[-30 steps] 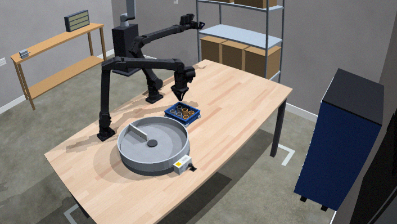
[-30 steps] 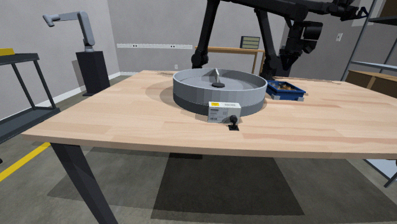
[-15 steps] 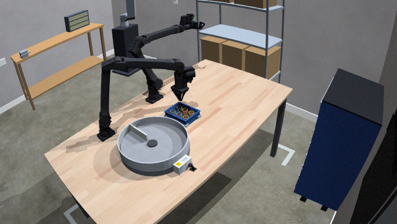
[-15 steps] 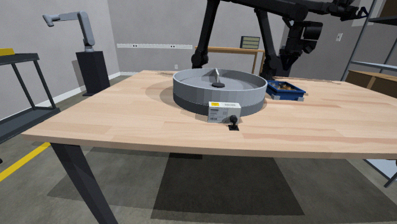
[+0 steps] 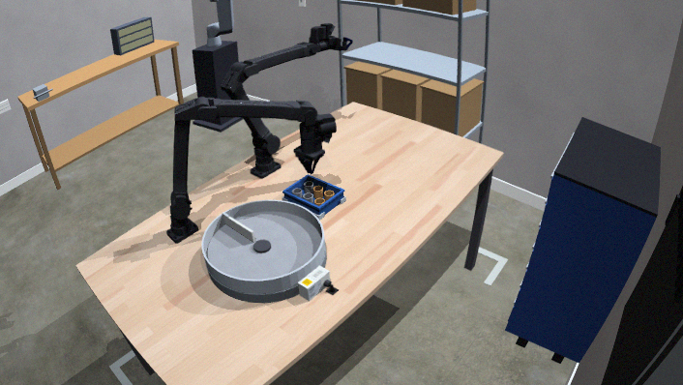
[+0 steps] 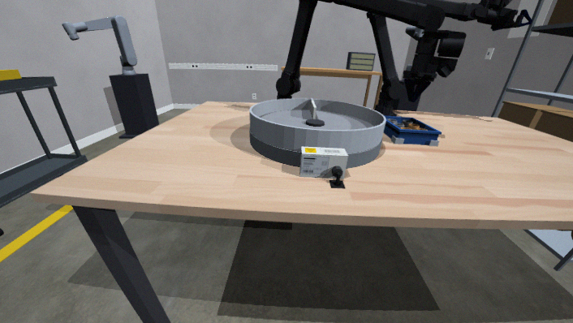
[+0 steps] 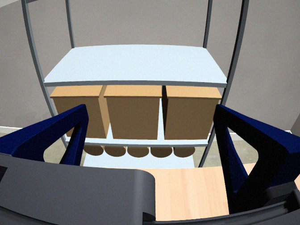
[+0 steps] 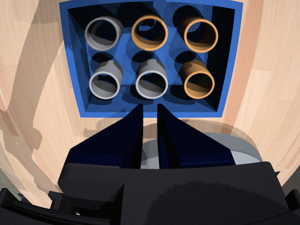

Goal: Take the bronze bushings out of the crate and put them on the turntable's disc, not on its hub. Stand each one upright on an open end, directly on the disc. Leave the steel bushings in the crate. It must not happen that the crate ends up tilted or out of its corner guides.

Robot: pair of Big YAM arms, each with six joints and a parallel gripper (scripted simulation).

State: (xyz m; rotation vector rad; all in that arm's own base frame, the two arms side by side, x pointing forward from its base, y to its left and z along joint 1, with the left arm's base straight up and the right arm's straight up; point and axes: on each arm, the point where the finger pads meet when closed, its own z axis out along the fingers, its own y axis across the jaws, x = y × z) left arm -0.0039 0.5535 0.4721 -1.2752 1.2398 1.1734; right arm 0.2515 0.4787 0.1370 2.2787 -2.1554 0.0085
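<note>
The blue crate lies 110 mm below my right hand and 10 mm to the left of it. From my right hand the other things lie so: turntable disc 360 mm to the right, 80 mm below, 60 mm ahead.
</note>
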